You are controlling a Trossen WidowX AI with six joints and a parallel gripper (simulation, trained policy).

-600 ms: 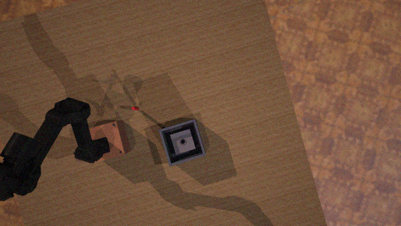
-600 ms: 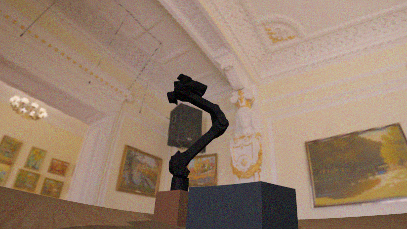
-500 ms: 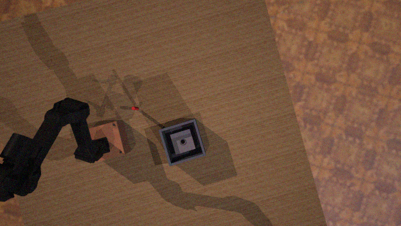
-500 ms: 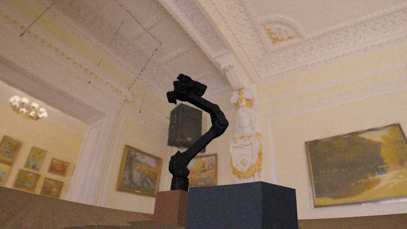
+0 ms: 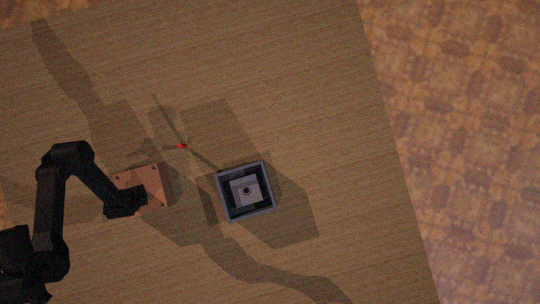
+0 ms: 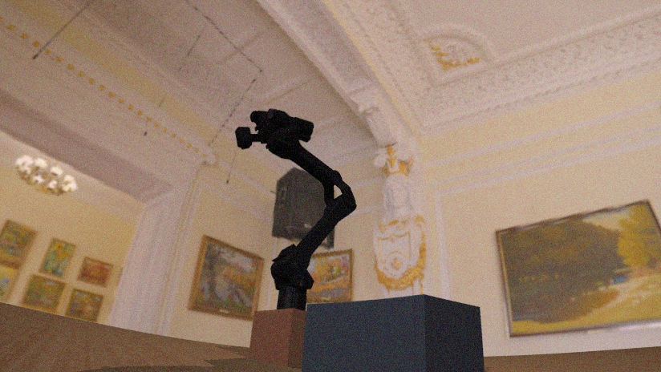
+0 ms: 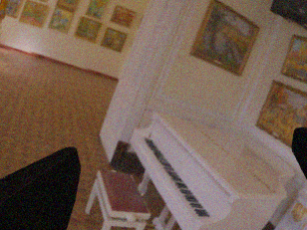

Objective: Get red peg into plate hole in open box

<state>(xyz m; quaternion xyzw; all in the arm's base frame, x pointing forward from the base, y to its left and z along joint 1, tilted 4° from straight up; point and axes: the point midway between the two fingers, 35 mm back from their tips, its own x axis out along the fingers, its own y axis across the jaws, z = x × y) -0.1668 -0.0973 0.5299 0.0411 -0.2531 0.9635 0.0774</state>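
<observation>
Now: gripper tip 590 mm above the red peg, 390 mm short of it and 180 mm to the right of it. Also, from my gripper tip: dark blue box (600 mm below, 550 mm ahead, 20 mm to the right); then grey plate (590 mm below, 550 mm ahead, 20 mm to the right).
</observation>
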